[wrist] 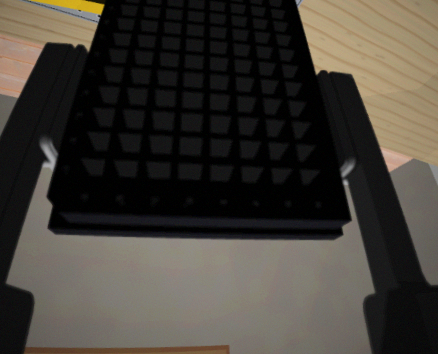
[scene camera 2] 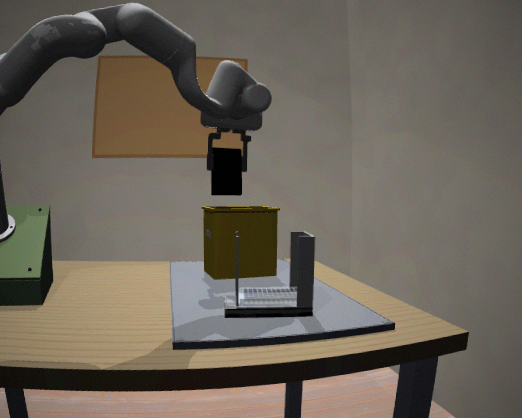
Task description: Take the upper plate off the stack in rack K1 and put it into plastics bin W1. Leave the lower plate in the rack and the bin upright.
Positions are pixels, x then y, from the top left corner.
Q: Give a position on a clear plate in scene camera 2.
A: At 282,296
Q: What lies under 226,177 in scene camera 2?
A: A black well plate.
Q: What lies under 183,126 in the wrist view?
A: A black well plate.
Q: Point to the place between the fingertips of the gripper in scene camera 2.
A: At 226,171
